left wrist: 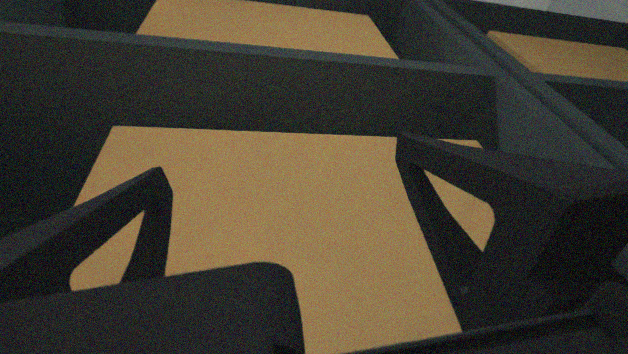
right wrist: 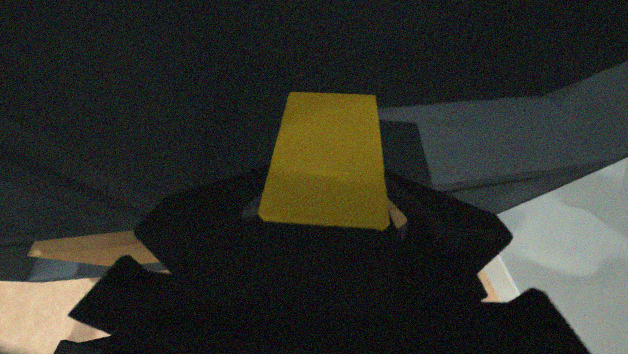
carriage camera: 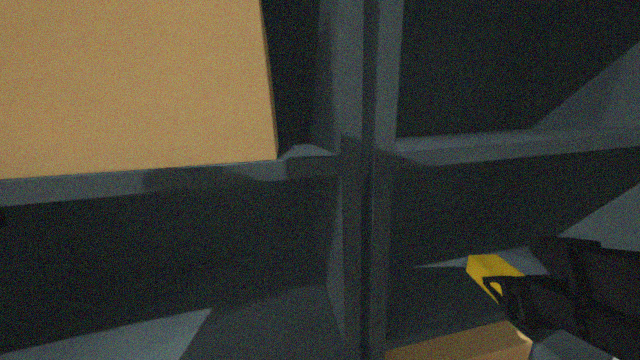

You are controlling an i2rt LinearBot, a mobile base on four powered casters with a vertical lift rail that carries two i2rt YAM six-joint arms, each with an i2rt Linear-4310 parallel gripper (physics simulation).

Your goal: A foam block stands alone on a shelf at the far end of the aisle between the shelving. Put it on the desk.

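Places are measured from the left arm's base along level axes (x ahead, y left, z up), in centimetres.
Pixels of known places: left gripper, fingertip midpoint: (left wrist: pixel 284 162); right gripper, fingertip midpoint: (right wrist: pixel 326 169) (carriage camera: pixel 498 279).
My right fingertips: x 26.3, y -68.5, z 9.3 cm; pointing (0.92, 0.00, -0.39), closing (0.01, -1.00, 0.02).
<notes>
Ahead of a thing's pixels: the offset from my right fingertips to its middle.
The yellow foam block @[dy +0.0, dx +0.2, dz +0.3 cm] (carriage camera: pixel 490 267) (right wrist: pixel 327 160) is held between the fingers of my right gripper (carriage camera: pixel 500 290) (right wrist: pixel 326 169). In the carriage view they are at the lower right, in front of a shelf compartment. The block sticks out past the dark fingertips; its lower end is hidden by the gripper. My left gripper (left wrist: pixel 284 162) is open, with its two fingers wide apart in front of a large cardboard box face and nothing between them. The desk does not show in these views.
A large cardboard box @[dy +68.4, dx +6.9, dz +41.2 cm] (carriage camera: pixel 130 85) (left wrist: pixel 280 215) stands on the shelf at the left. A dark upright post (carriage camera: pixel 367 225) divides the shelving. Another box @[dy -3.7, dx +23.3, dz -50.3 cm] (carriage camera: pixel 460 342) sits low at the right, near the right gripper. More boxes (left wrist: pixel 265 27) (left wrist: pixel 580 57) stand behind a shelf edge (left wrist: pixel 250 50).
</notes>
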